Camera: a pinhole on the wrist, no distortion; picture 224 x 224 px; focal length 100.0 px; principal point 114.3 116.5 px. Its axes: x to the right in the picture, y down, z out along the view. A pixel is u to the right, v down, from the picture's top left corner.
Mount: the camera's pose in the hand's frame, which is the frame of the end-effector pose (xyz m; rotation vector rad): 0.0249 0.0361 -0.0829 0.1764 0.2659 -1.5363
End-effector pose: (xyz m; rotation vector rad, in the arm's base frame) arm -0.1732 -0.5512 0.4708 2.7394 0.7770 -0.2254
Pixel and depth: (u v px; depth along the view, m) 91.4 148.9 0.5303
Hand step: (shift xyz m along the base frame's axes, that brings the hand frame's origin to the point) 0.1639 -0.0383 -0.4751
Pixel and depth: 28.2 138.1 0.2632
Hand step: 0.1600 -0.1741 -0.1973
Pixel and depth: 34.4 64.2 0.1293
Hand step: 0.0160 -0.1200 -0.0393
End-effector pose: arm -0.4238 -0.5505 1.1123 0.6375 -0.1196 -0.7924
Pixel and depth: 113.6 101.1 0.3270
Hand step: -0.1155 -0.1386 0.1585
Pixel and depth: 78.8 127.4 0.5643
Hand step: -0.0405 -0.2923 0.4392
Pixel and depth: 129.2 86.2 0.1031
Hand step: -0.0095 -0.0109 0.0060
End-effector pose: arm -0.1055 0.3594 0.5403 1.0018 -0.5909 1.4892
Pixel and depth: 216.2 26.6 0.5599
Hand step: 0.7161 -0.3708 -0.3300
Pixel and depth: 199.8 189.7 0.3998
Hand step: 0.4480 0.0998 0.3166
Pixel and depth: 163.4 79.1 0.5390
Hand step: 0.4468 -0.3119 0.0002
